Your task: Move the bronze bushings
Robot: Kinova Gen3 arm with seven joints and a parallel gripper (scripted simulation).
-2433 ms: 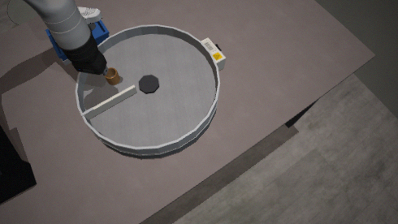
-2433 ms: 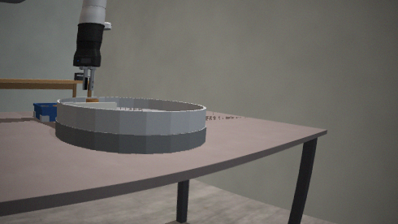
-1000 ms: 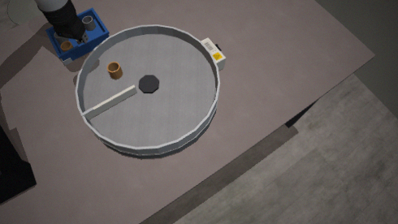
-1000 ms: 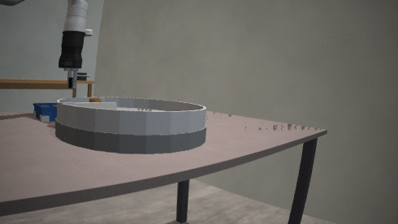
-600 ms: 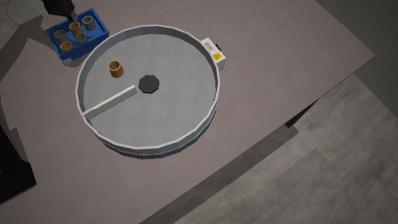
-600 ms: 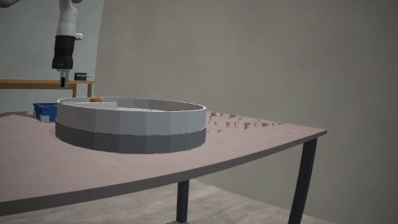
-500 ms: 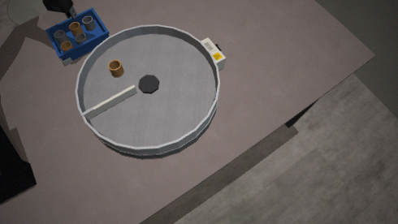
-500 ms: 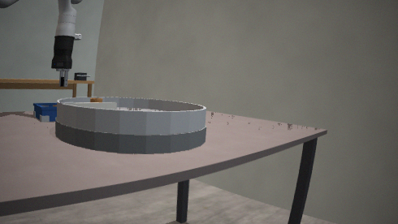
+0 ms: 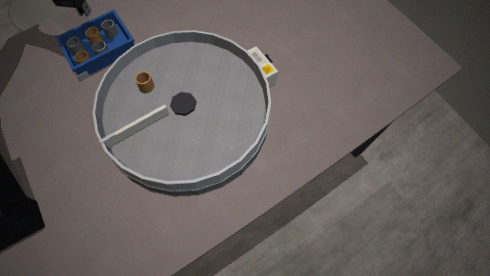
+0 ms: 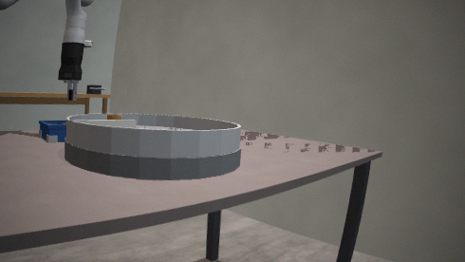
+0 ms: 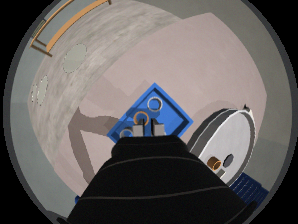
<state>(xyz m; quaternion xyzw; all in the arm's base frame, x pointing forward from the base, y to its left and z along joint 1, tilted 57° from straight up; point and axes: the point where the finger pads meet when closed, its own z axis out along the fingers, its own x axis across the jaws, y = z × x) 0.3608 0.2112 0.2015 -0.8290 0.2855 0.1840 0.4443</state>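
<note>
Now: the crate 11 cm below my hand, 2 cm to the right of it and 1 cm behind it. Round my hand: turntable disc (35 cm to the right, 12 cm ahead, 8 cm below).
</note>
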